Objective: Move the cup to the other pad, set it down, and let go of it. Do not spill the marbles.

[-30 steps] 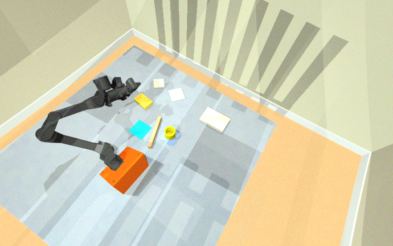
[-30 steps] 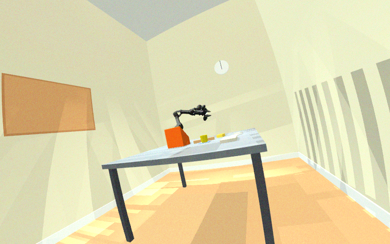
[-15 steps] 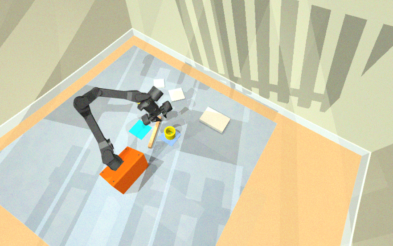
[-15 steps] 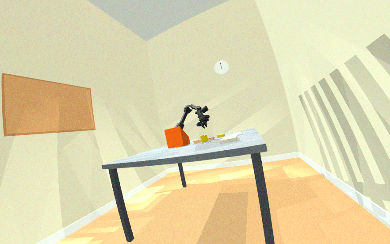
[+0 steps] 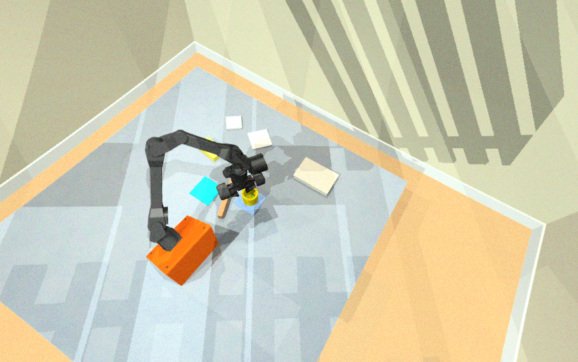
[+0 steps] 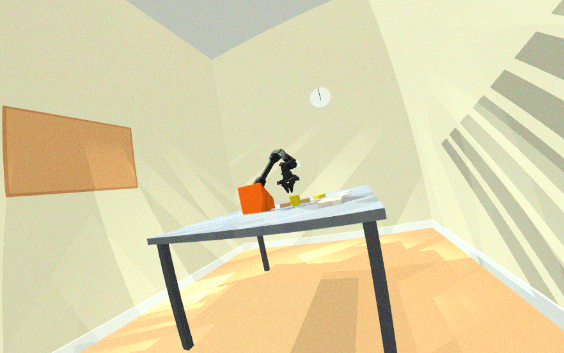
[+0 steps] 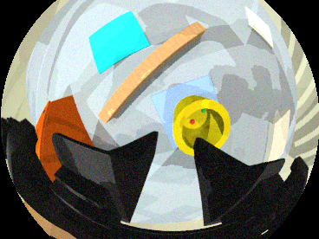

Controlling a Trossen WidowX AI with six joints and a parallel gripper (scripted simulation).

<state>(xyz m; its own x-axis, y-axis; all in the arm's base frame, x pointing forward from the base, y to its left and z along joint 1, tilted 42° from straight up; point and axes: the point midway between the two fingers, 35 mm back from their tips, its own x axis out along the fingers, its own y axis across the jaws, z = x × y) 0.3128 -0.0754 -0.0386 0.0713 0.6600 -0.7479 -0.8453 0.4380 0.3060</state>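
Now: the yellow cup 20 mm ahead of my gripper tip, 20 mm to the right of it and 60 mm below it. From my gripper tip the other things lie so: wooden stick (10 mm behind, 80 mm to the left, 90 mm below); then cyan pad (40 mm behind, 180 mm to the left, 100 mm below); then light blue pad (30 mm ahead, 20 mm to the right, 100 mm below).
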